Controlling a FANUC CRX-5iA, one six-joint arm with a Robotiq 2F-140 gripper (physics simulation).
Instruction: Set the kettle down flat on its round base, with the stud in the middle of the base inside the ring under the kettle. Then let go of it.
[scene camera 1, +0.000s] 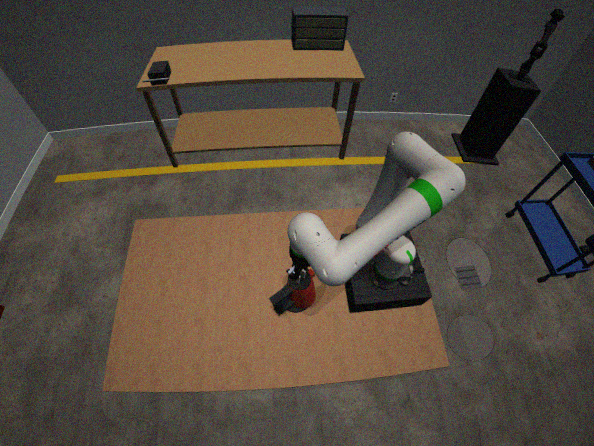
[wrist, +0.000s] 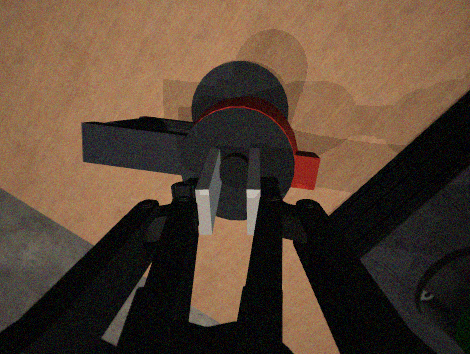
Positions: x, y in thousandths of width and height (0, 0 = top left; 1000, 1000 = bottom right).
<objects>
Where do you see a dark round base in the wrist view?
497, 225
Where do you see the gripper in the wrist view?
501, 470
</objects>
